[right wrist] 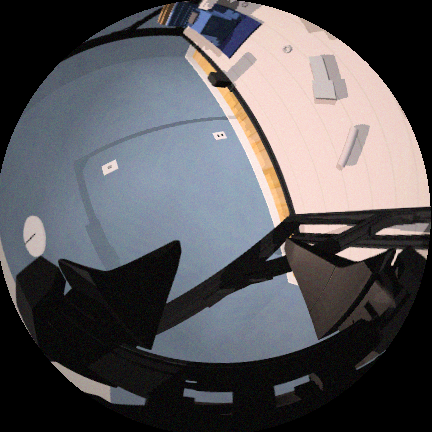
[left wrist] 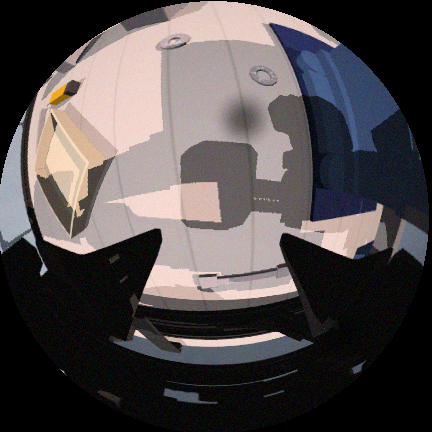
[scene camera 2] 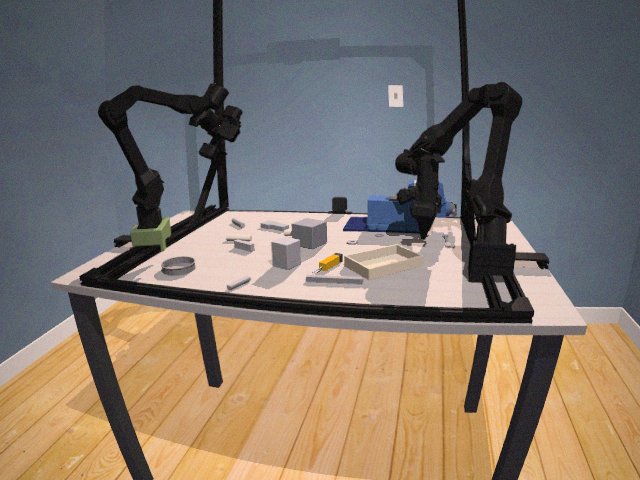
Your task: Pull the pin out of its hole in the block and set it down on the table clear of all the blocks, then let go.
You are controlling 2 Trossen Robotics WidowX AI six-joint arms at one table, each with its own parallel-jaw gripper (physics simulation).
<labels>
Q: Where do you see a cream tray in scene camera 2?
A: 375, 263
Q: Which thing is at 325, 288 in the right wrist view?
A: My right gripper.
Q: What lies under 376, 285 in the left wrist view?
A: My left gripper.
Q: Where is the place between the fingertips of my right gripper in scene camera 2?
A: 232, 143
</labels>
